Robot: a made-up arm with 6 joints.
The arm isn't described. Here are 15 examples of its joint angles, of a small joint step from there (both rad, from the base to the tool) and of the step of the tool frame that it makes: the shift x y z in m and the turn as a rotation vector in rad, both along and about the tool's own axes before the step.
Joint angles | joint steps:
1: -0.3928 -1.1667 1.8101 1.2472 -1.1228 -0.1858 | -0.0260 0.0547 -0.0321 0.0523 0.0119 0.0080
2: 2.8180 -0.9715 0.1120 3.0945 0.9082 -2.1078 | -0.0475 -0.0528 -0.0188 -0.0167 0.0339 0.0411
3: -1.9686 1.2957 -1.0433 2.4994 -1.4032 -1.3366 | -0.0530 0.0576 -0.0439 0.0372 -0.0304 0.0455
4: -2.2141 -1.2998 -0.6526 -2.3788 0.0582 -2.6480 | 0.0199 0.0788 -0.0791 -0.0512 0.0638 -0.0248
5: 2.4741 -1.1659 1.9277 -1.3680 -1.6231 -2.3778 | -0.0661 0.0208 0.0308 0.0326 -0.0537 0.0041
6: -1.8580 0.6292 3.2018 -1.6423 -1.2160 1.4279 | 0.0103 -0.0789 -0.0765 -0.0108 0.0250 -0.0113
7: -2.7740 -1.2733 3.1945 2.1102 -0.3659 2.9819 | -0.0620 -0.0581 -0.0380 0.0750 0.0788 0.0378
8: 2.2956 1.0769 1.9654 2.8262 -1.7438 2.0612 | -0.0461 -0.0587 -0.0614 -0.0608 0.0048 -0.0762
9: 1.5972 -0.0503 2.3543 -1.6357 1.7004 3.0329 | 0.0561 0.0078 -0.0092 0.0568 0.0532 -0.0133
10: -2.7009 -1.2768 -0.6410 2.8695 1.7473 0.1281 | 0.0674 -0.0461 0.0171 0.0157 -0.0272 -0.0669
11: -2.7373 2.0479 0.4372 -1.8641 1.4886 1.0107 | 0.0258 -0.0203 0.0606 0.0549 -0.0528 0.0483
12: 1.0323 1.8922 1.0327 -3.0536 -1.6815 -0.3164 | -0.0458 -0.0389 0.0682 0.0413 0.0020 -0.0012
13: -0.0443 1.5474 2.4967 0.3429 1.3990 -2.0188 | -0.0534 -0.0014 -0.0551 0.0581 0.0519 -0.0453
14: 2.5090 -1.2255 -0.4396 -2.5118 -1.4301 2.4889 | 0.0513 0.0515 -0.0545 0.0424 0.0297 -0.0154
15: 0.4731 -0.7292 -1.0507 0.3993 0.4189 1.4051 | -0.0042 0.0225 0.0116 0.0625 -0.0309 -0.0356
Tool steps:
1: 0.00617 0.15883 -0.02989 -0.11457 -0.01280 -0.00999
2: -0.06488 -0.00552 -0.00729 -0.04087 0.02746 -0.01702
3: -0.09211 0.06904 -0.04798 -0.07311 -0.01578 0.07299
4: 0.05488 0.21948 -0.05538 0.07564 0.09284 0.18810
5: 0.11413 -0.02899 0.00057 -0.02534 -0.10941 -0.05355
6: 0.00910 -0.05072 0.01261 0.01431 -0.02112 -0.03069
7: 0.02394 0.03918 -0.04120 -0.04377 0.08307 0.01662
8: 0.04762 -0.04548 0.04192 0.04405 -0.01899 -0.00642
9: 0.05605 0.02111 -0.00981 0.00091 0.09197 -0.03172
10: -0.05277 -0.06482 0.02926 -0.00408 0.07538 -0.00763
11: -0.06247 0.05015 0.10995 0.02063 -0.03844 0.10891
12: 0.16452 0.08551 -0.06766 -0.04079 0.09196 -0.04372
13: -0.09636 -0.00564 0.04705 0.02021 0.08288 -0.05328
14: -0.08707 0.04975 -0.11954 0.10758 0.08562 -0.03791
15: 0.00570 0.01443 -0.00237 -0.02028 -0.01670 0.04628
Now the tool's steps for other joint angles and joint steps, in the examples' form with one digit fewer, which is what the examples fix.
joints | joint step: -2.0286 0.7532 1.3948 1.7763 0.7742 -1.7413 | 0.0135 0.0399 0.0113 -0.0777 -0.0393 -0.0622
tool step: 0.0308 0.0069 -0.0554 0.1427 -0.0434 -0.0154
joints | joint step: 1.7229 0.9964 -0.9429 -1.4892 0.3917 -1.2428 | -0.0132 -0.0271 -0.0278 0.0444 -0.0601 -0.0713
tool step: -0.0076 -0.0064 0.0120 0.0412 0.0294 -0.0589
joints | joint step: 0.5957 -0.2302 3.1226 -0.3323 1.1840 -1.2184 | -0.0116 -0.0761 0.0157 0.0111 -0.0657 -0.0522
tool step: 0.1205 0.0458 -0.0478 0.0855 0.0169 0.0243
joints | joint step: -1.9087 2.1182 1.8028 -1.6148 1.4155 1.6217 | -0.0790 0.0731 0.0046 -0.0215 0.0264 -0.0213
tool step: 0.1672 -0.0426 -0.1457 -0.0355 0.0613 -0.1019
